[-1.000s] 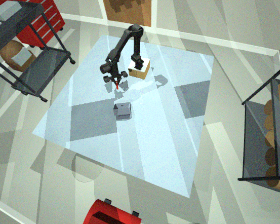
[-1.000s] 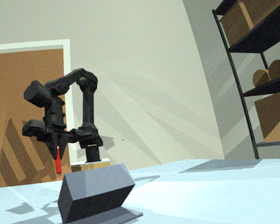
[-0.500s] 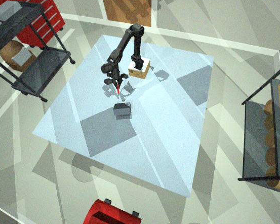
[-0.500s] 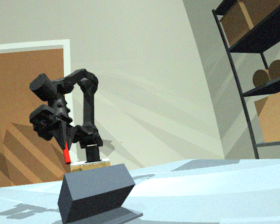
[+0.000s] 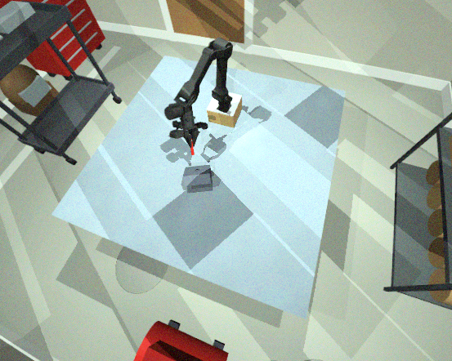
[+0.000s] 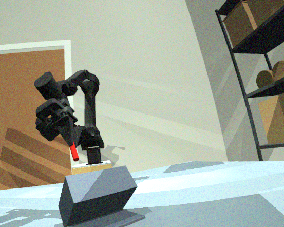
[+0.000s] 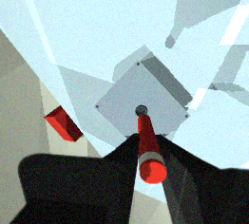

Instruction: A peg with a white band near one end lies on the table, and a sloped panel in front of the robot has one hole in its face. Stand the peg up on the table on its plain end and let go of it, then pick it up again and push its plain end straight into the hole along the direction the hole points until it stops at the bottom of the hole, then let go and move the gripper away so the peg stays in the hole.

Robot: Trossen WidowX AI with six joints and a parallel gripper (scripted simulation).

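The grey sloped panel is 110 mm below my gripper tip, 70 mm ahead of it and 60 mm to the left of it. From my gripper tip the other things lie so: red peg 10 mm to the right, 10 mm behind, 10 mm above.
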